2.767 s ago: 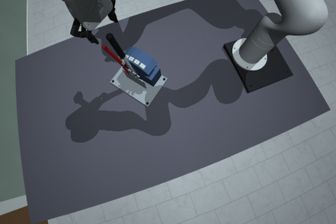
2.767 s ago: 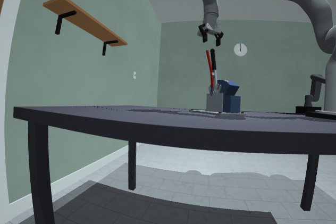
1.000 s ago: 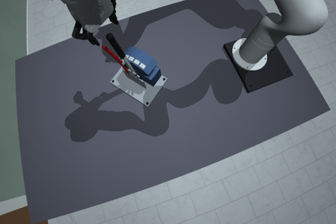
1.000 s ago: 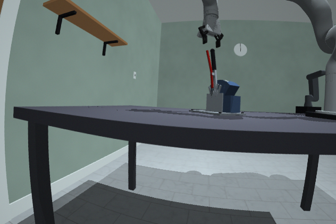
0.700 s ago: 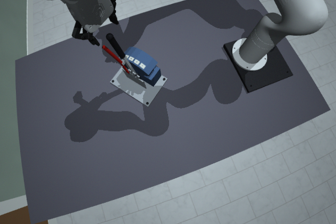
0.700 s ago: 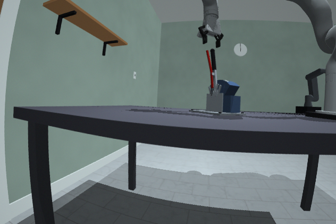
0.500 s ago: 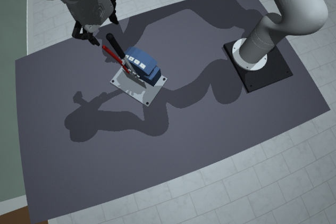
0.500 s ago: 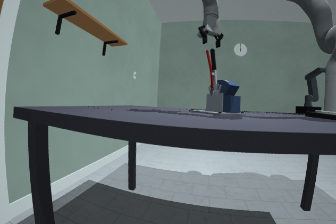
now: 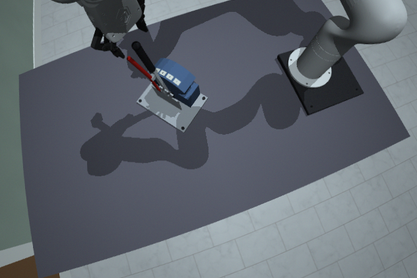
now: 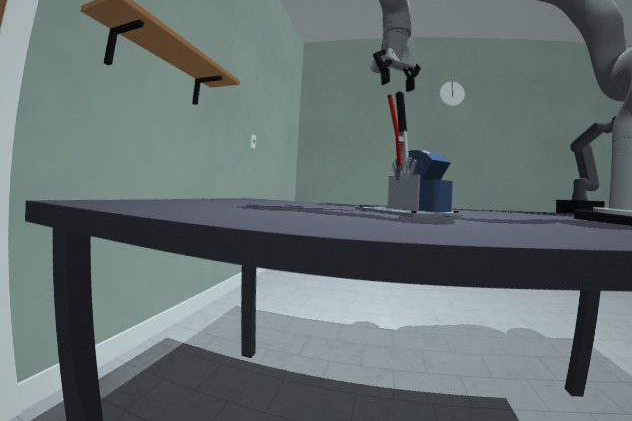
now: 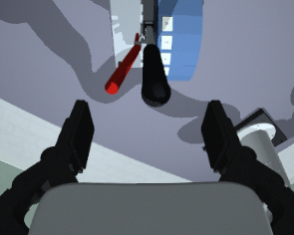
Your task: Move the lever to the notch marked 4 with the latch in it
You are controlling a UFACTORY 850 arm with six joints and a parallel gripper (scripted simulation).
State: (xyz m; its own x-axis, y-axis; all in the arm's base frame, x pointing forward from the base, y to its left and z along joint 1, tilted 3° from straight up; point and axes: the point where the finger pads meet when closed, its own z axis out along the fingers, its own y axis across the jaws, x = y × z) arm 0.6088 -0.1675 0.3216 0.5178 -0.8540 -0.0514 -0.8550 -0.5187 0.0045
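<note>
The red bar is 2 cm to the left of my hand and 17 cm below it.
</note>
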